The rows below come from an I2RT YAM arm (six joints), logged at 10 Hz.
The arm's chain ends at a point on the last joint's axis. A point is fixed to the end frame.
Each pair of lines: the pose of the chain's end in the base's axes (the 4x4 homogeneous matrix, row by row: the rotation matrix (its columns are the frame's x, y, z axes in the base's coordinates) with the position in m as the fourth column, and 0 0 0 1 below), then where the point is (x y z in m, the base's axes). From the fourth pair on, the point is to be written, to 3 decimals.
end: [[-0.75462, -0.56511, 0.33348, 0.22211], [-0.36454, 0.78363, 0.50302, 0.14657], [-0.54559, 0.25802, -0.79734, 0.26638], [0, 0, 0, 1]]
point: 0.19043 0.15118 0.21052
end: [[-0.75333, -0.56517, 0.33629, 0.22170], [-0.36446, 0.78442, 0.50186, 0.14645], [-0.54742, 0.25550, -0.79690, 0.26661], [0, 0, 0, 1]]
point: 0.19019 0.15103 0.21065
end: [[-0.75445, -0.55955, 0.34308, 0.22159], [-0.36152, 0.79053, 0.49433, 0.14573], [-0.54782, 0.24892, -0.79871, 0.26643], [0, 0, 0, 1]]
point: 0.19031 0.15023 0.21033
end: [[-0.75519, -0.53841, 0.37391, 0.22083], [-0.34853, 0.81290, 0.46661, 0.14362], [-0.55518, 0.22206, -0.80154, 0.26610], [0, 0, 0, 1]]
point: 0.191 0.148 0.209
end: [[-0.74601, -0.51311, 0.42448, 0.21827], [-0.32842, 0.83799, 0.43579, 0.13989], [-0.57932, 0.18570, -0.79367, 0.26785], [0, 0, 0, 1]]
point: 0.191 0.144 0.210
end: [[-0.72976, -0.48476, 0.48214, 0.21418], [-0.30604, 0.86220, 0.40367, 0.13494], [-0.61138, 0.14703, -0.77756, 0.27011], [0, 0, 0, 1]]
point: 0.190 0.140 0.211
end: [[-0.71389, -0.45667, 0.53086, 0.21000], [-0.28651, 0.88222, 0.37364, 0.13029], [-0.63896, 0.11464, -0.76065, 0.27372], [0, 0, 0, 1]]
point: 0.188 0.135 0.213
